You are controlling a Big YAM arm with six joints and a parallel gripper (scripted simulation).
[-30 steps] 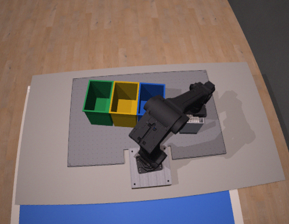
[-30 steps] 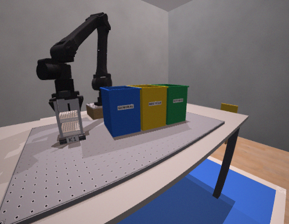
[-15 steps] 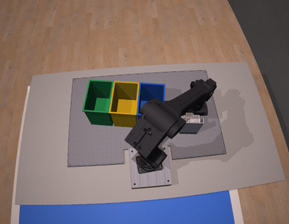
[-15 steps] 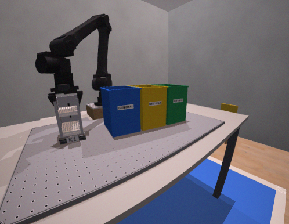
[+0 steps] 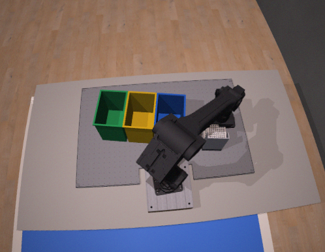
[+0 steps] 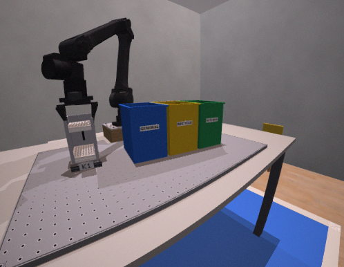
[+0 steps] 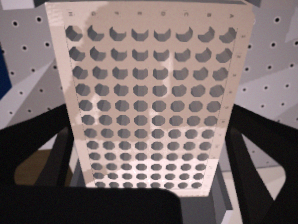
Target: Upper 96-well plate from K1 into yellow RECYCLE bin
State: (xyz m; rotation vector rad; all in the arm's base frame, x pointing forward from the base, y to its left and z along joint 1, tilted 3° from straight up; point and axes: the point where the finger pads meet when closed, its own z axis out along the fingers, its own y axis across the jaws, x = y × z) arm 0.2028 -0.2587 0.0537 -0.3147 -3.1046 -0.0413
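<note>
Right now my hand is 320 mm to the right of the yellow recycle bin, 110 mm short of it and 40 mm above it. From my hand the other things lie so: blue general bin (200 mm to the left, 80 mm ahead, 40 mm below); 96-well plate (right at my hand); green bin (450 mm to the left, 140 mm ahead, 40 mm below).
</note>
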